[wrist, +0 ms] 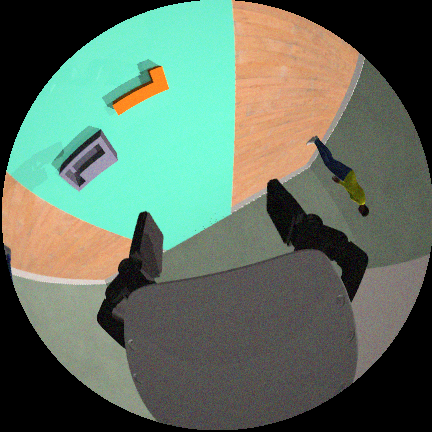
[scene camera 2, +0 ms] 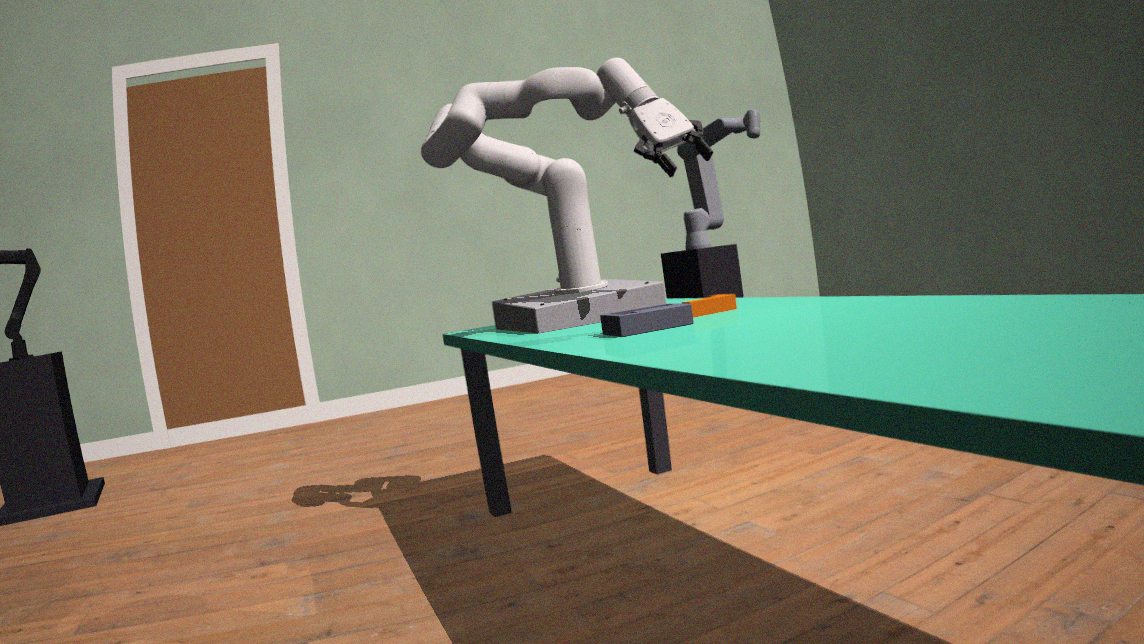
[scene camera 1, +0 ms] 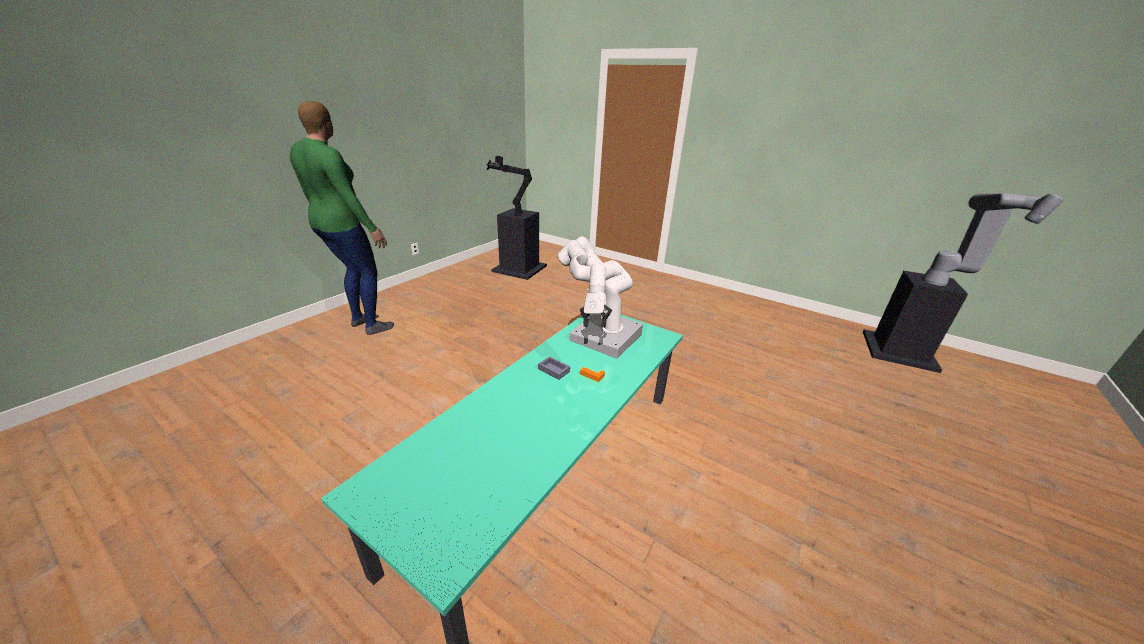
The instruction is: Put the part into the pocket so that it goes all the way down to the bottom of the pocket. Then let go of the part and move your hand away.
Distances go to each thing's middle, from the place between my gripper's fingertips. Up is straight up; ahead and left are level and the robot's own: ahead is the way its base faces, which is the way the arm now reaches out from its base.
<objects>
Right now my hand is 28 cm above the orange L-shaped part [scene camera 2: 717, 303] and 2 cm past it. The rest, counted from my hand: grey pocket block [scene camera 2: 648, 319]: 28 cm below, 19 cm to the right, 3 cm ahead.
</objects>
